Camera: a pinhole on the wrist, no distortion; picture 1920 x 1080 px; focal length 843.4 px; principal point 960.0 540.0 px. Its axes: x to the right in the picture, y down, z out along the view. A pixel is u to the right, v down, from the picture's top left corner.
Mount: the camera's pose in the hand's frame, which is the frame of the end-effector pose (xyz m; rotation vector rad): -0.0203 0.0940 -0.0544 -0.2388 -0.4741 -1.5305
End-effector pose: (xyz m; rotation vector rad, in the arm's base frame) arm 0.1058 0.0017 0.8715 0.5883 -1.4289 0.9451
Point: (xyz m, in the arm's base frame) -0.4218 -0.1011 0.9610
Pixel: 870.9 915.6
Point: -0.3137 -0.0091 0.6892
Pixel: 682.1 405.0
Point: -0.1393 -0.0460 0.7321
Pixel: 956.5 334.6
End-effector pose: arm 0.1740 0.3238 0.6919 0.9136 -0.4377 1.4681
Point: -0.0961 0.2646 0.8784
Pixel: 389.4 1033.8
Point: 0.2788 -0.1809 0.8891
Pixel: 1503.3 425.5
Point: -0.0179 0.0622 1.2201
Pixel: 940.1 1019.3
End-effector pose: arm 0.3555 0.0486 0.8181 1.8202 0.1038 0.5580
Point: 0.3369 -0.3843 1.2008
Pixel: 594.0 614.3
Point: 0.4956 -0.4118 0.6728
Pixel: 1595.1 564.9
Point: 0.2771 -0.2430 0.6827
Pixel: 1746.5 36.8
